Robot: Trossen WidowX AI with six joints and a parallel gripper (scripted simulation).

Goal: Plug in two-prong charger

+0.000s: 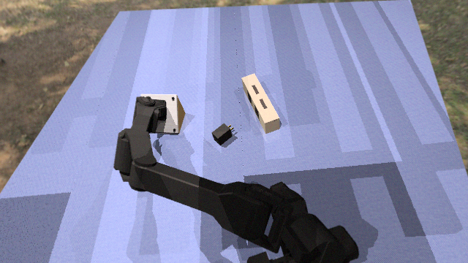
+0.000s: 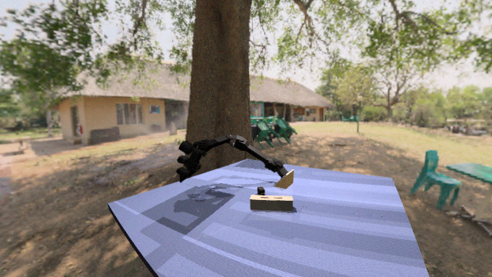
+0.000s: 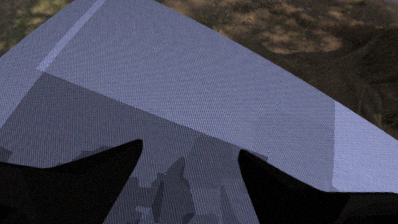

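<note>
Right now the black two-prong charger is 380 mm to the left of my gripper tip, 250 mm behind it and 70 mm below it.
</note>
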